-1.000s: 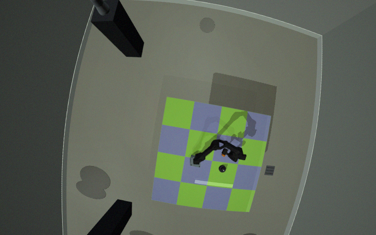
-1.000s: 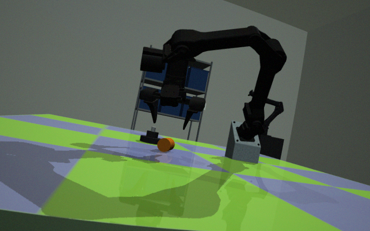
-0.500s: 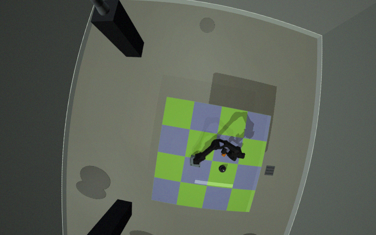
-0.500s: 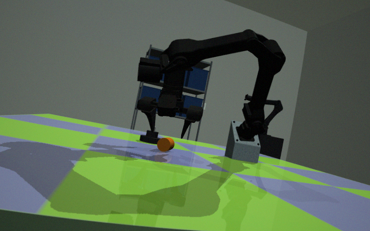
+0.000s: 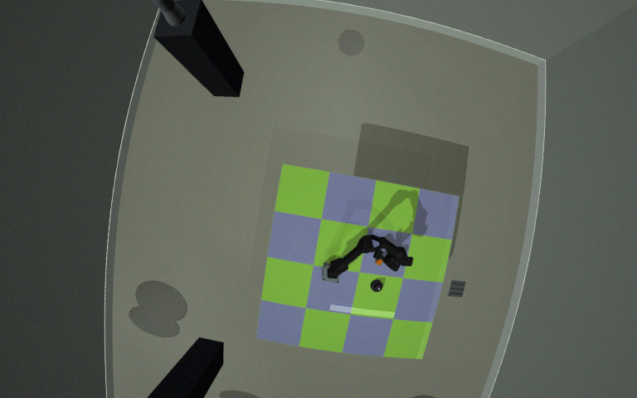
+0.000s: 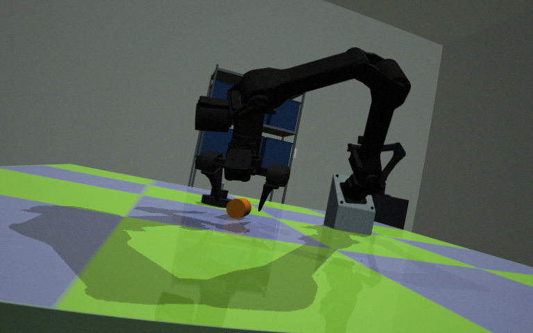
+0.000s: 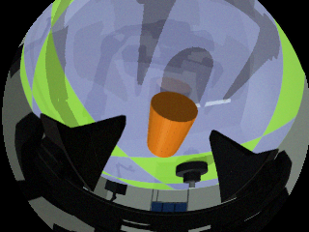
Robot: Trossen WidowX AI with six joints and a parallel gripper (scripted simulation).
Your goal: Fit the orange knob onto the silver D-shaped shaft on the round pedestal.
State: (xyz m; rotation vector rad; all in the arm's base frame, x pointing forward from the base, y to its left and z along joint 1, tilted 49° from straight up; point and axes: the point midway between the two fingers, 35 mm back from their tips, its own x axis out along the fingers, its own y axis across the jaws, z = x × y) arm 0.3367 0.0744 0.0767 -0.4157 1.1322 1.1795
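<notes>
Now: gripper tip 1 cm to the right of the orange knob. From my gripper tip the other things lie so: black round pedestal 1 cm ahead, 19 cm to the right, 1 cm above.
</notes>
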